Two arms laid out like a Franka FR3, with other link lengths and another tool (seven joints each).
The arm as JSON. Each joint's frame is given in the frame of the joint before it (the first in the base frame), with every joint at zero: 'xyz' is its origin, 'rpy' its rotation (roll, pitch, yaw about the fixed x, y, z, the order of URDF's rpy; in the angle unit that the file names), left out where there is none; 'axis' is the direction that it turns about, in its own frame. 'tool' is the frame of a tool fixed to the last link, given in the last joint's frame.
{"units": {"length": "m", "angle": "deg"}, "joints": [
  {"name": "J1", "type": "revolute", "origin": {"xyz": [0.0, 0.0, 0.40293]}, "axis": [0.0, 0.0, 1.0]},
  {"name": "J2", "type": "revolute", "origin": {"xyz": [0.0, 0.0, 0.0]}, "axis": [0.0, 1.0, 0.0]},
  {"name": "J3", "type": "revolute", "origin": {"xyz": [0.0, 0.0, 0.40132]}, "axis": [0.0, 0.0, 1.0]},
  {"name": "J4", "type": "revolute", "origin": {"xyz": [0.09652, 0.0, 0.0]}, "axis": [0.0, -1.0, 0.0]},
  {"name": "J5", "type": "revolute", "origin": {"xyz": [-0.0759, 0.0, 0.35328]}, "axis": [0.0, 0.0, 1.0]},
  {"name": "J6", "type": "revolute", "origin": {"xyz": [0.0, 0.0, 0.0]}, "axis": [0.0, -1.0, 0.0]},
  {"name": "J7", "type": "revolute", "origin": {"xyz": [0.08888, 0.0, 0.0]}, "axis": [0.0, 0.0, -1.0]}
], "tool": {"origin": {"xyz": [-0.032, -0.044, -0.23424], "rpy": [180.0, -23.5, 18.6]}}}
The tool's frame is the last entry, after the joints.
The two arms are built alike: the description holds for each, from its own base.
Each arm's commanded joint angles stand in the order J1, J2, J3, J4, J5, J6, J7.
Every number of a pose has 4 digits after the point.
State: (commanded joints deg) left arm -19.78 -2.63 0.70 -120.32 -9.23 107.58 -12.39; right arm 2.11 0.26 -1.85 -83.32 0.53 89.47 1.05
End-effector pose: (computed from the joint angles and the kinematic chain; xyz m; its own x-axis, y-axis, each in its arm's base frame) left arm 0.4042 -0.2263 0.4784 0.9456 0.2710 0.1801 0.2701 -0.9624 0.0300; right arm 0.5210 -0.0388 0.6911 0.8273 0.2767 0.4889 0.3053 -0.9520 0.0223
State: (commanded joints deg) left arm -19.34 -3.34 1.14 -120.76 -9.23 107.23 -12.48; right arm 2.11 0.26 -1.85 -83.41 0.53 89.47 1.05
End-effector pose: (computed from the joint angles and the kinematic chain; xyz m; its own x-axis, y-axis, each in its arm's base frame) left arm 0.4029 -0.2186 0.4810 0.9414 0.2861 0.1784 0.2855 -0.9579 0.0298; right arm 0.5208 -0.0388 0.6904 0.8281 0.2767 0.4876 0.3053 -0.9520 0.0218
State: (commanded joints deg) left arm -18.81 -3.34 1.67 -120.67 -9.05 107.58 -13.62; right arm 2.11 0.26 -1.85 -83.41 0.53 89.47 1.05
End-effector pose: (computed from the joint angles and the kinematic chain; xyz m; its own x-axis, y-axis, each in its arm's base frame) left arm 0.4098 -0.2116 0.4814 0.9290 0.3202 0.1855 0.3208 -0.9467 0.0275; right arm 0.5208 -0.0388 0.6904 0.8281 0.2767 0.4876 0.3053 -0.9520 0.0218
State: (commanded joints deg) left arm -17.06 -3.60 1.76 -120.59 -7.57 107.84 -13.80; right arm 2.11 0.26 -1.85 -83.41 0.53 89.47 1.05
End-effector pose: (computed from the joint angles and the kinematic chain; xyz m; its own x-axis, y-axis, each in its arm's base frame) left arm 0.4181 -0.1936 0.4823 0.9179 0.3385 0.2070 0.3431 -0.9392 0.0142; right arm 0.5208 -0.0388 0.6904 0.8281 0.2767 0.4876 0.3053 -0.9520 0.0218
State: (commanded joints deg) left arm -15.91 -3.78 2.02 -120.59 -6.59 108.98 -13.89; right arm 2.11 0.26 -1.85 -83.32 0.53 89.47 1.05
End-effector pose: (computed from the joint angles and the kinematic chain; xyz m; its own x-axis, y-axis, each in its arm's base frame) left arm 0.4275 -0.1807 0.4833 0.9050 0.3551 0.2341 0.3621 -0.9320 0.0141; right arm 0.5210 -0.0388 0.6911 0.8273 0.2767 0.4889 0.3053 -0.9520 0.0223
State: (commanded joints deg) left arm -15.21 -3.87 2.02 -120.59 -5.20 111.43 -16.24; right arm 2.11 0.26 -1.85 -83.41 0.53 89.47 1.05
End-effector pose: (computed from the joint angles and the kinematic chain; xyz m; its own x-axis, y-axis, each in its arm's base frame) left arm 0.4419 -0.1737 0.4841 0.8762 0.3913 0.2815 0.4038 -0.9147 0.0149; right arm 0.5208 -0.0388 0.6904 0.8281 0.2767 0.4876 0.3053 -0.9520 0.0218
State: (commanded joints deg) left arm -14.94 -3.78 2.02 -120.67 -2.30 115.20 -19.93; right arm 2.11 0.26 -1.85 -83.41 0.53 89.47 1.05
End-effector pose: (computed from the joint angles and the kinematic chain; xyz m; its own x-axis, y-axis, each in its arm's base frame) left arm 0.4615 -0.1667 0.4835 0.8339 0.4226 0.3551 0.4482 -0.8939 0.0112; right arm 0.5208 -0.0388 0.6904 0.8281 0.2767 0.4876 0.3053 -0.9520 0.0218
